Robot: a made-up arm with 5 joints.
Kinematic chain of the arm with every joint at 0, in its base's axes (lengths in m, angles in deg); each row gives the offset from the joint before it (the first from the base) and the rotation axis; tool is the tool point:
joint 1: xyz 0 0 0.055 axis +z
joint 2: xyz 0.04 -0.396 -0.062 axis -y
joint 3: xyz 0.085 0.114 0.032 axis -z
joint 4: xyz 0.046 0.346 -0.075 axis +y
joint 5: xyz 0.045 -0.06 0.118 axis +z
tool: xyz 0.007 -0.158 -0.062
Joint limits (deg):
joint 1: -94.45..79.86
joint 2: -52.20..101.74
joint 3: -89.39..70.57
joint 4: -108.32..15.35
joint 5: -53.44..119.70
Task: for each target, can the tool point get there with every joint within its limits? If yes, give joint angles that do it. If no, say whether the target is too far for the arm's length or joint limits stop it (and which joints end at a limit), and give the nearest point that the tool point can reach.
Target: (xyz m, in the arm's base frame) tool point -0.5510 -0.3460 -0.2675
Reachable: no: joint limits stop it (at a limit: joint 1, joint 3, joint 4) | nearest point -0.4632 -0.3397 -0.2577 | short by 0.089 m
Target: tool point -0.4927 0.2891 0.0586
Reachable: no: joint limits stop it (at a limit: joint 3, joint 4, joint 5) | nearest point -0.3711 0.2177 0.0441 | short by 0.142 m
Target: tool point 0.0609 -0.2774 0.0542
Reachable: yes | joints 65.03 23.86 -75.83 -78.15 100.22
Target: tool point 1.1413 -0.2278 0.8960
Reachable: no: too far | nearest point 0.5228 -0.1044 0.3815 | short by 0.814 m
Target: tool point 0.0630 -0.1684 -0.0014
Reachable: yes | joints -15.68 -3.95 -19.73 -15.33 -20.35
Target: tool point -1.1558 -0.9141 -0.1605
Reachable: no: too far | nearest point -0.4464 -0.4837 -0.0832 | short by 0.833 m
